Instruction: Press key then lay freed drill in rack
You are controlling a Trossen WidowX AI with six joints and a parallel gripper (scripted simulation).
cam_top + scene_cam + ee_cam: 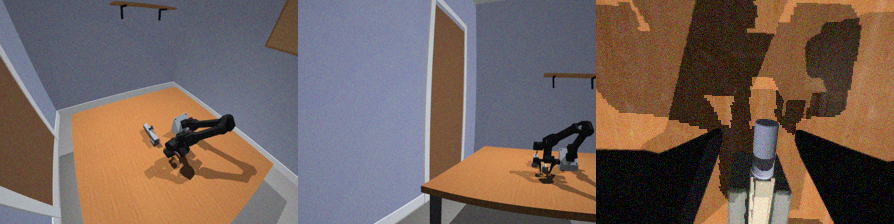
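Right now the drill is 4 cm to the right of my gripper tip and 4 cm above it. The rest, counted from my gripper tip: dark key 23 cm to the right, 8 cm above, 6 cm ahead; grey holder block 22 cm to the right, 7 cm ahead, 3 cm above; grey rack 6 cm to the right, 2 cm above.
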